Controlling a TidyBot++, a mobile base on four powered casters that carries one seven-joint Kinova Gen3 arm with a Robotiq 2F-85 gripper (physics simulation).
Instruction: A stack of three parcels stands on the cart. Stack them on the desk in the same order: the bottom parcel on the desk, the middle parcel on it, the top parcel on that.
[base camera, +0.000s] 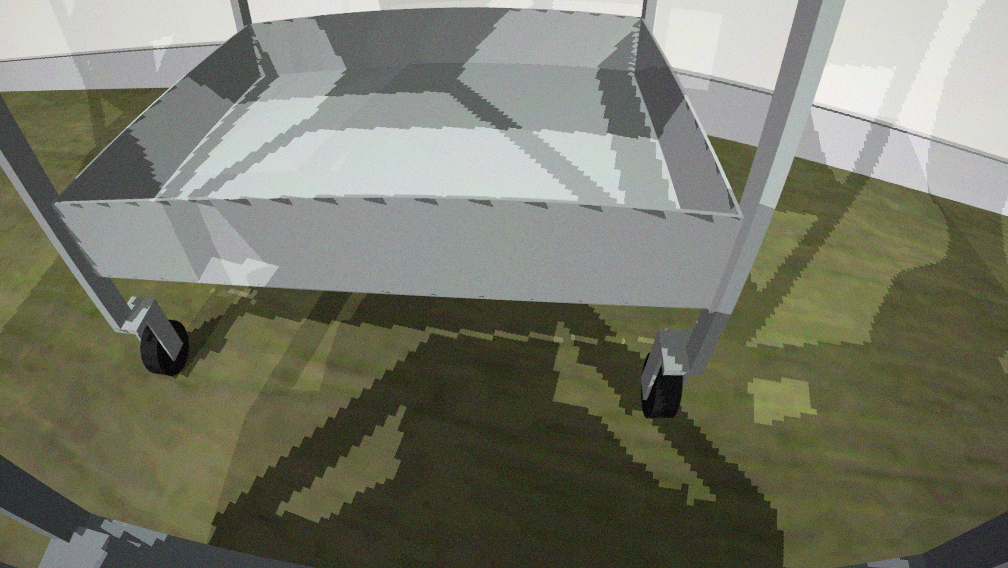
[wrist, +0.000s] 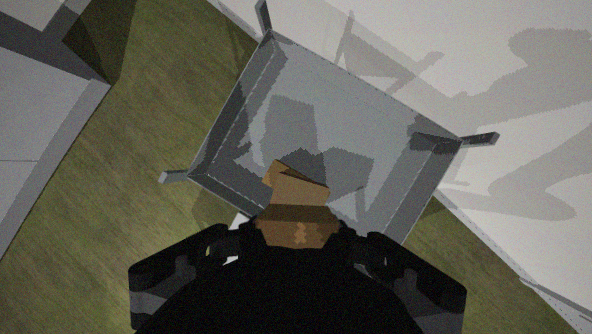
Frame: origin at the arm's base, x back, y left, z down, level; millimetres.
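Seen in the pictures: gripper, fingertip midpoint: (wrist: 297, 222).
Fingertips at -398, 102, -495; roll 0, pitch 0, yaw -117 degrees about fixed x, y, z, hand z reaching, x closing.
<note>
Pixels of each thing's top centre, then the offset from my fingertips to it, as dx, dy, dz. Level surfaces: height alone.
- top parcel, middle of its top: (wrist: 295, 258) +7, -3, -50
- brown middle parcel, middle of its top: (wrist: 299, 197) +2, +0, +126
- bottom parcel, middle of its top: (wrist: 295, 187) -4, +12, +176
- green-brown floor, its level: dz +891
My gripper (wrist: 297, 222) is shut on the top parcel (wrist: 300, 234), a brown box at the bottom centre of the wrist view. The fingers press on its left and right sides. Beyond it, lower down in the cart, the brown middle parcel (wrist: 300, 192) shows in part. It lies turned on the bottom parcel (wrist: 269, 176), of which a corner shows at the left. The held parcel hides the rest of both, and how high it hangs over them is hard to tell. The grey cart (base camera: 451, 250) (wrist: 425, 190) has a walled tray. No parcel shows in the base view.
Cart legs (base camera: 772, 155) rise at the tray's corners, with black casters (base camera: 661, 388) below. A pale grey flat surface (wrist: 40, 115), possibly the desk, is at the left of the wrist view, across a strip of green-brown floor (wrist: 150, 100). A white wall (wrist: 500, 60) stands behind the cart.
</note>
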